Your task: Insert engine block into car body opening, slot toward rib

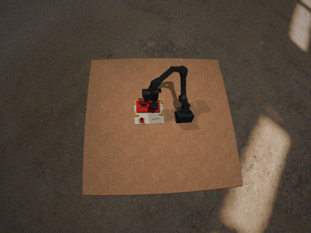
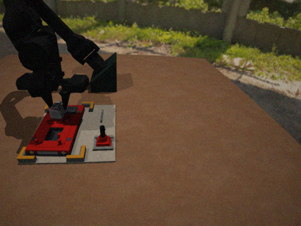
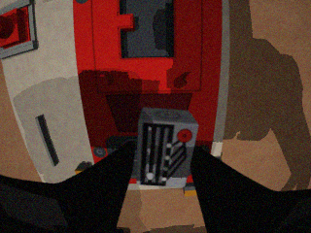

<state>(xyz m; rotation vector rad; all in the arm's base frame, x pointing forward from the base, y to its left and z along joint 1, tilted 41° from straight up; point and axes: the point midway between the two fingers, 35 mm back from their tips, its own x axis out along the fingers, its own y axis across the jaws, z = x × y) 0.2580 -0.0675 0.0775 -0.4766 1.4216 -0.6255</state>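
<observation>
Now: the grey plate 50 mm ahead of my gripper tip, 40 mm to the left of it and 30 mm below it. From my gripper tip the other things lie so: grey engine block 10 mm below.
</observation>
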